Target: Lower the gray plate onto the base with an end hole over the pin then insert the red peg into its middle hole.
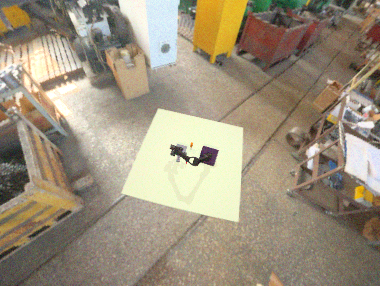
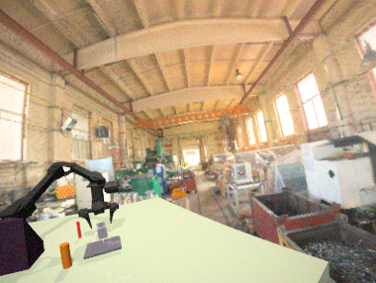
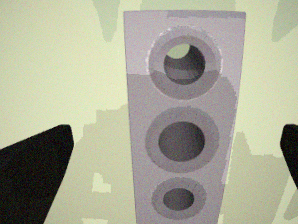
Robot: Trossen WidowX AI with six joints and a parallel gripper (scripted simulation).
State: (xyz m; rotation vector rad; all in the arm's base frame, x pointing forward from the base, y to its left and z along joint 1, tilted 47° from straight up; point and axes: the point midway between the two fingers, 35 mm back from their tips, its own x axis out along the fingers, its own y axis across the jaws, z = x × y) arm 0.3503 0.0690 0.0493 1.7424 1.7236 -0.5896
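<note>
Now: gripper tip 1 cm above the gray plate. The rest, counted from my gripper tip: gray base: 1 cm ahead, 13 cm to the right, 4 cm below; orange cylinder: 12 cm behind, 21 cm to the right; red peg: 11 cm behind, 4 cm to the left.
</note>
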